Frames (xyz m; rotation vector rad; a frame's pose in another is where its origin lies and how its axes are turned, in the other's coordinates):
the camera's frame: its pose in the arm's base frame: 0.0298 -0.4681 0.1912 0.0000 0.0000 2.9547
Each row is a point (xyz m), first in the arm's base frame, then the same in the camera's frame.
Working: the arm's base frame: its pose in the camera's frame: 0.1163 -0.4544 -0.1912 0.0000 0.0000 -2.9547

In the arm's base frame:
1: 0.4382 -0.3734 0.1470
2: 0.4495 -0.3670 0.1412
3: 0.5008 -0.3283 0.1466
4: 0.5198 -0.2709 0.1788
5: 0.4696 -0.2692 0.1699
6: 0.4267 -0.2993 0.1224
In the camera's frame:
1: -0.3837 -0.1689 -0.0442
2: -0.3936 -0.1773 -0.0500
3: -0.4368 -0.2249 -0.0446
4: -0.4448 -0.2848 -0.0124
5: -0.3952 -0.2772 -0.0213
6: -0.3586 -0.2396 -0.0688

